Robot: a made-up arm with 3 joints. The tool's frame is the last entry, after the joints.
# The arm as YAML. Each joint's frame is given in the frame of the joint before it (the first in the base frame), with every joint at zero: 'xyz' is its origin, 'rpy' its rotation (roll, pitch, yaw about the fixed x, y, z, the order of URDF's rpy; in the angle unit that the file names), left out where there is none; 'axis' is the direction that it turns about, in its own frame. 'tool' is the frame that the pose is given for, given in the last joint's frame.
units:
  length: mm
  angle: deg
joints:
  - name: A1
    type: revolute
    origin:
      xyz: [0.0, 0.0, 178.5]
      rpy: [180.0, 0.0, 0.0]
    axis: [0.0, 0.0, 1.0]
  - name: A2
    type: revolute
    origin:
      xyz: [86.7, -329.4, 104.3]
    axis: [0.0, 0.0, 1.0]
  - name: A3
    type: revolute
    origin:
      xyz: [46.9, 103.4, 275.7]
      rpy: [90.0, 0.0, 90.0]
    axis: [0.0, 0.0, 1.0]
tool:
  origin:
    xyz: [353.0, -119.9, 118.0]
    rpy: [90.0, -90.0, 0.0]
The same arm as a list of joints. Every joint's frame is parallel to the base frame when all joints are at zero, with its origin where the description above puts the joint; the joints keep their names.
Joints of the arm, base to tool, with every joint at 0 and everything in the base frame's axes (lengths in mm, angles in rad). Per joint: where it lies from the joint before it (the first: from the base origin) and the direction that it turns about. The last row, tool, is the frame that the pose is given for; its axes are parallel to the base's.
A1: offset 0 0 178.5 axis -z
A2: offset 86.7 329.4 -104.3 axis -z
A3: offset 46.9 -103.4 -275.7 axis +x
tool: offset 118 -353 119.9

